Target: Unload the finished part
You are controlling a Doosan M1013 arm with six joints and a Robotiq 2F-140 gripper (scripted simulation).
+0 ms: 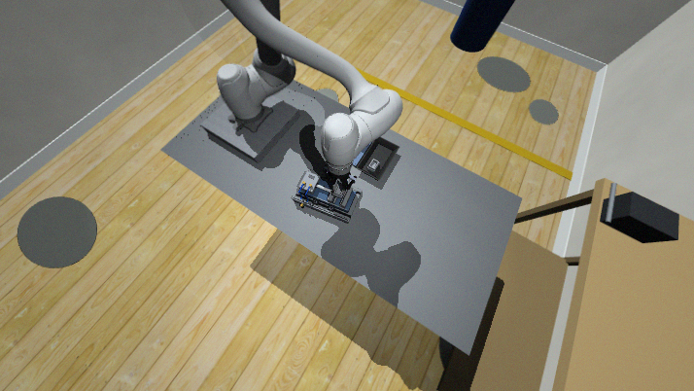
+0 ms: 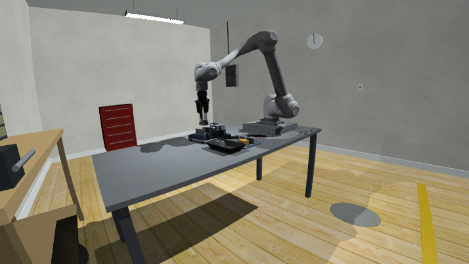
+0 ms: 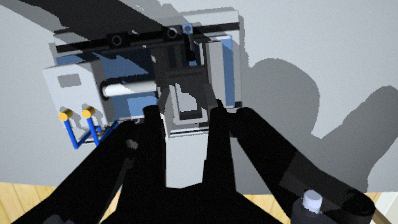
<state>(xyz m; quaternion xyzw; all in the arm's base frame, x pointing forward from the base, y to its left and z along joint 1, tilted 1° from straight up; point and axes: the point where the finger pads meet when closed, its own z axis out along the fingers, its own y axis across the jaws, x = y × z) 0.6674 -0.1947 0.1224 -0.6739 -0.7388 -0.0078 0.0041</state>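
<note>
My gripper is now 35 cm to the right of the brass block, 15 cm above it and 5 cm past it. Round my hand: blue fixture plate 31 cm to the left, 17 cm below, 9 cm behind; grey block 27 cm to the left, 15 cm below, 14 cm behind.
</note>
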